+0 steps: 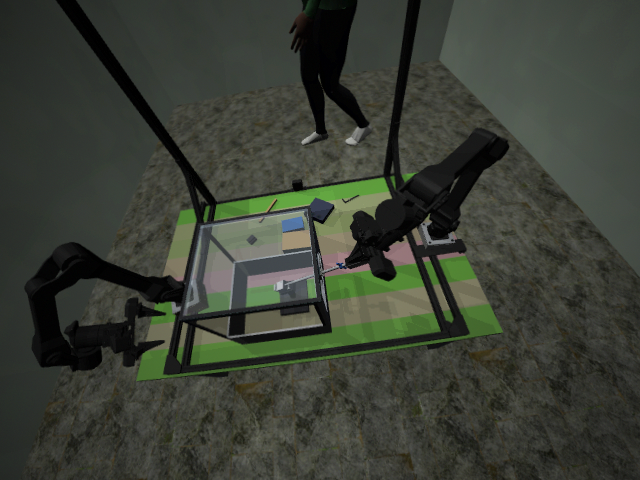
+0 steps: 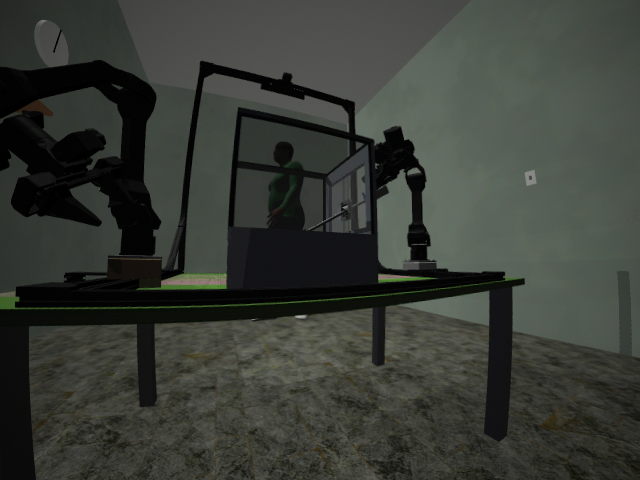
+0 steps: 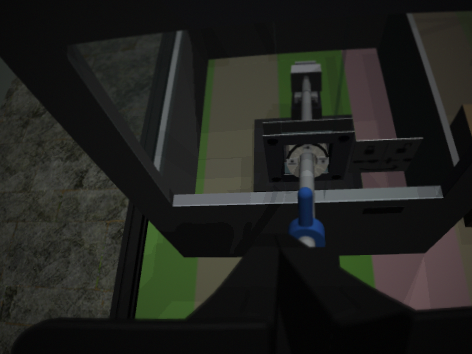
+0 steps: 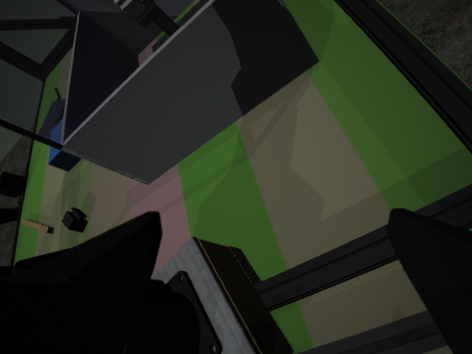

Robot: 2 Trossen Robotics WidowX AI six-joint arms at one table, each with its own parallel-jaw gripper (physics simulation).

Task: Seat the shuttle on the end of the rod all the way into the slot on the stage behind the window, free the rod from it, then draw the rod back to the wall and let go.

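Observation:
A thin grey rod passes through the round port in the glass chamber's side wall. Its pale shuttle sits inside, at the dark stage. I cannot tell how deep it is in the slot. The rod's blue handle sticks out of the wall. My left gripper is shut, fingertips right at the handle's collar, with nothing clamped. My right gripper is open and empty at the table's left edge.
The glass chamber has dark frame posts. A blue block, a tan block and a small black cube show behind it. A dark blue pad lies at the back. A person stands behind the table.

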